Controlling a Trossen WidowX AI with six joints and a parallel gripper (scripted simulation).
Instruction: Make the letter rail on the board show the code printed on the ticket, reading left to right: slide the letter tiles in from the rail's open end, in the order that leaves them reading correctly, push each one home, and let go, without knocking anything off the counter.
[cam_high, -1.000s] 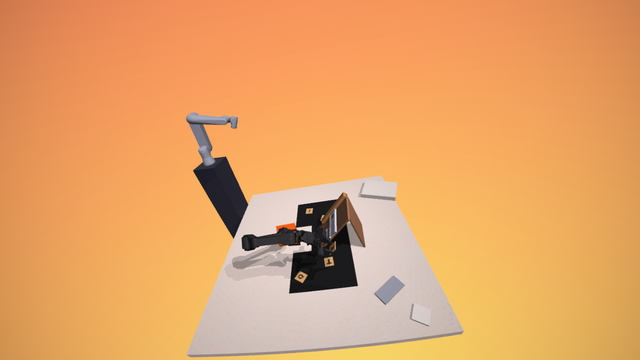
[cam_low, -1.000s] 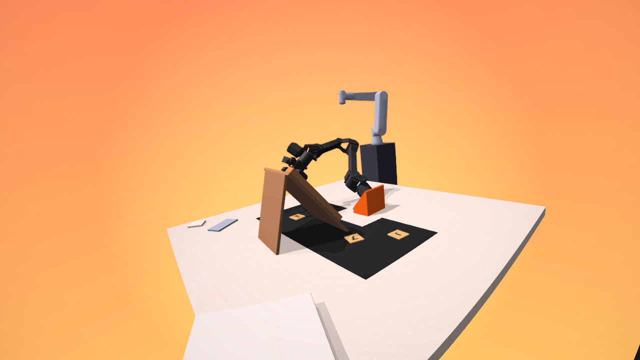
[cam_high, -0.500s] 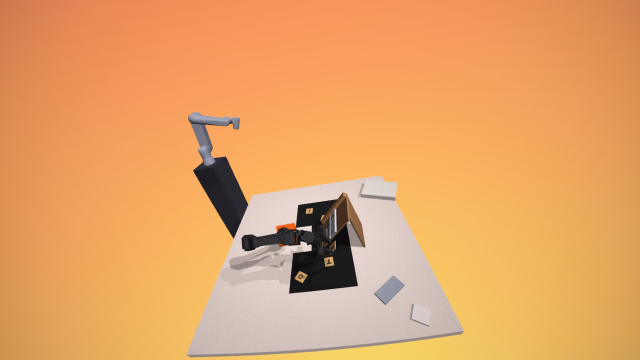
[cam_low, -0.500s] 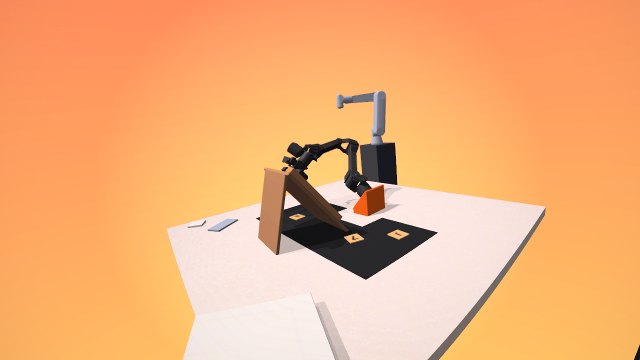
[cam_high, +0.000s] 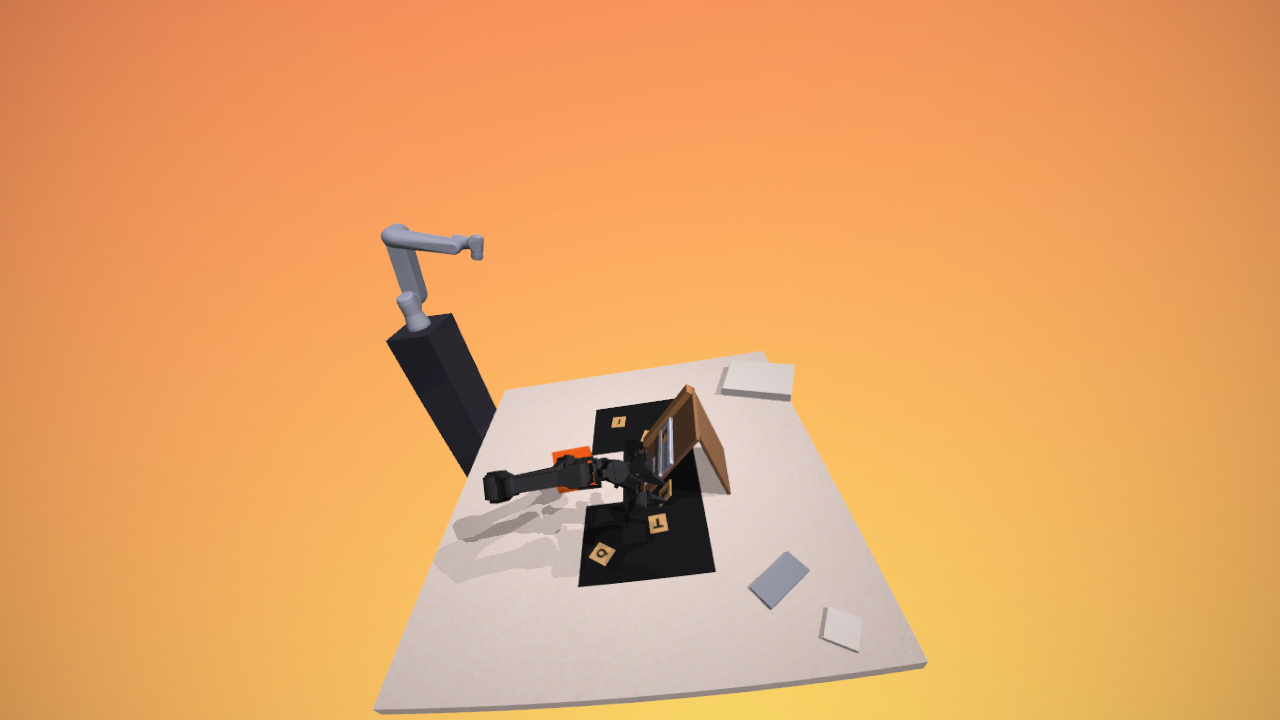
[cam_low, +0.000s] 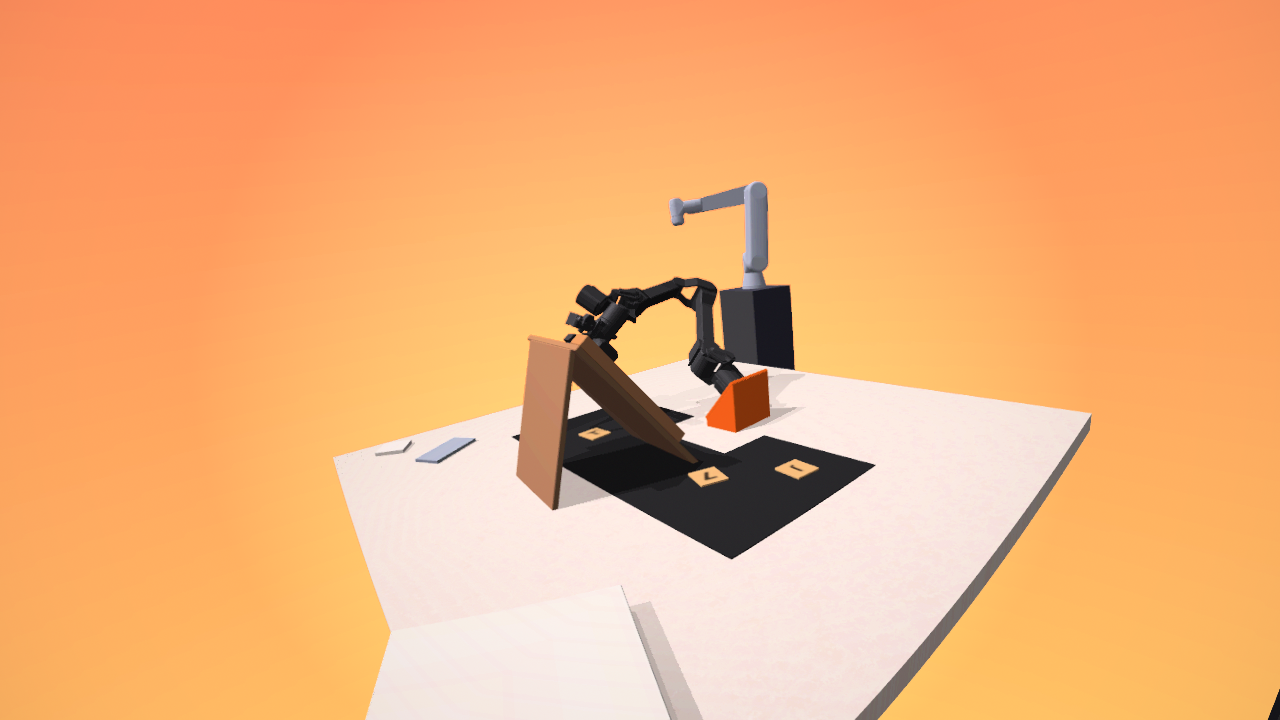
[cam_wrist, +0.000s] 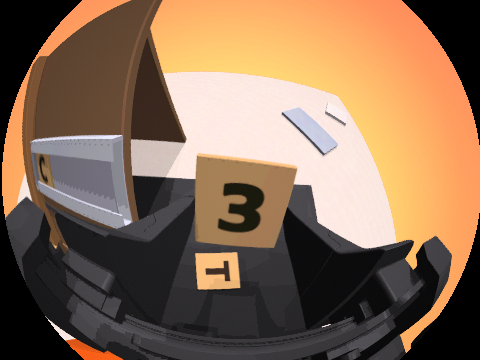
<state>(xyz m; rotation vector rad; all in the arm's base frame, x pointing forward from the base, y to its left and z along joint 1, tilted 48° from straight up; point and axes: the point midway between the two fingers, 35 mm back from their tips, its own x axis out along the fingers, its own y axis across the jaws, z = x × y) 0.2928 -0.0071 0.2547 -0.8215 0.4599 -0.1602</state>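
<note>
The white ticket is 6 cm behind my gripper tip, 16 cm to the left of it and 8 cm below it. Also, from my gripper tip: black mat 14 cm behind, 21 cm to the left, 16 cm below; then grey slab 29 cm ahead, 17 cm to the right, 16 cm below; then white square 41 cm ahead, 29 cm to the right, 16 cm below.
</note>
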